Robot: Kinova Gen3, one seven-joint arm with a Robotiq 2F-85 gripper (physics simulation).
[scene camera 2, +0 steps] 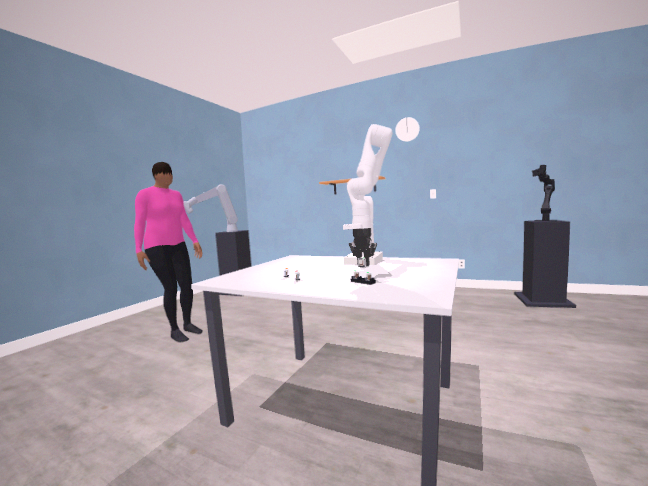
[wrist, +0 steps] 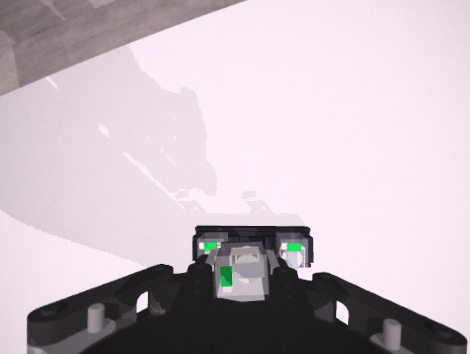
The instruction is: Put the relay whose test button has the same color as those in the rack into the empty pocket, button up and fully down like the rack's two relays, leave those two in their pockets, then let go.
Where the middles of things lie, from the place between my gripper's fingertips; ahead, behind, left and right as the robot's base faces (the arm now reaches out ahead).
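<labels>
Black rack (wrist: 267,234): my gripper is 5 cm above it and 1 cm to the left of it.
</labels>
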